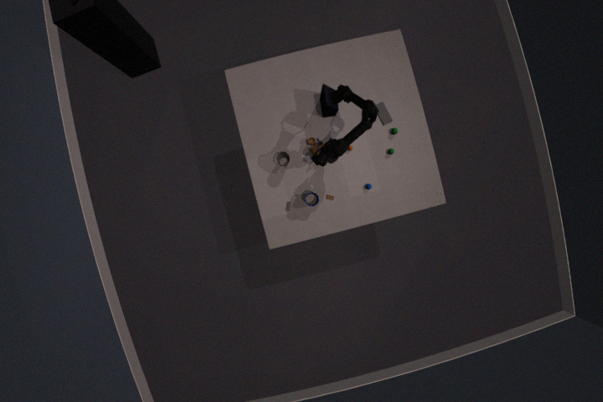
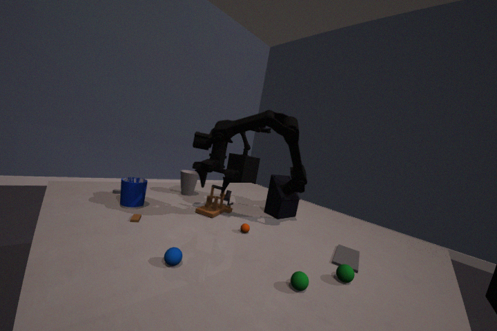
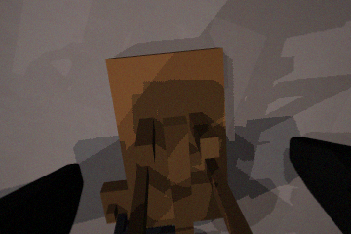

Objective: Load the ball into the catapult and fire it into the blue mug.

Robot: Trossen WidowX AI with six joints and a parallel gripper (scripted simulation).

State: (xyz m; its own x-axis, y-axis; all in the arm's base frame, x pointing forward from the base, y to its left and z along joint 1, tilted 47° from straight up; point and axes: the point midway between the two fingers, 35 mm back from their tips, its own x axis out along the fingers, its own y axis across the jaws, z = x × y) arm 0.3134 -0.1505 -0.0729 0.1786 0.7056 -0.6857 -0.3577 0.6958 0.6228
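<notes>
My gripper tip is now 4 cm past the catapult frame, 2 cm above it and 1 cm to the left of it. From my gripper tip the other things lie so: orange ball (20 cm to the left, 8 cm below, 1 cm behind); then grey cup (26 cm to the right, 7 cm below, 6 cm behind); then wooden catapult (7 cm behind, 4 cm below, 2 cm to the right).
</notes>
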